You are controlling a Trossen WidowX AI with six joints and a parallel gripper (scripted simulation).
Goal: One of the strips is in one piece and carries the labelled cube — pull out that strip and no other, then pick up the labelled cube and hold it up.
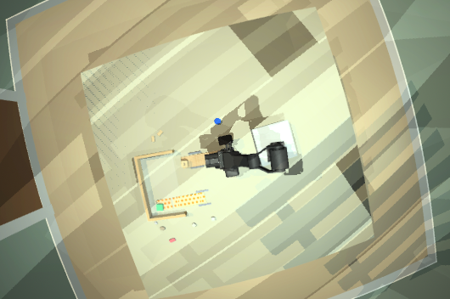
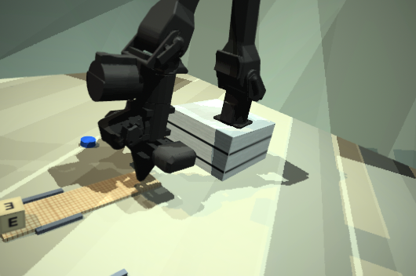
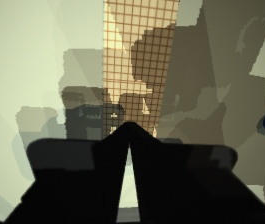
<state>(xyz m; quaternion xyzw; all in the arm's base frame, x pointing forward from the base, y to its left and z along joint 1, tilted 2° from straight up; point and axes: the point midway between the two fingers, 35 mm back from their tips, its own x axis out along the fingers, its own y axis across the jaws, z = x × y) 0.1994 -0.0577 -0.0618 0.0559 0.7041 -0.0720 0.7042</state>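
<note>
The tan cube marked e lies 21 cm ahead of my gripper tip, 4 cm to the right of it and 2 cm above it. From my gripper tip the other things lie so: blue disc: 2 cm behind, 16 cm to the right.
</note>
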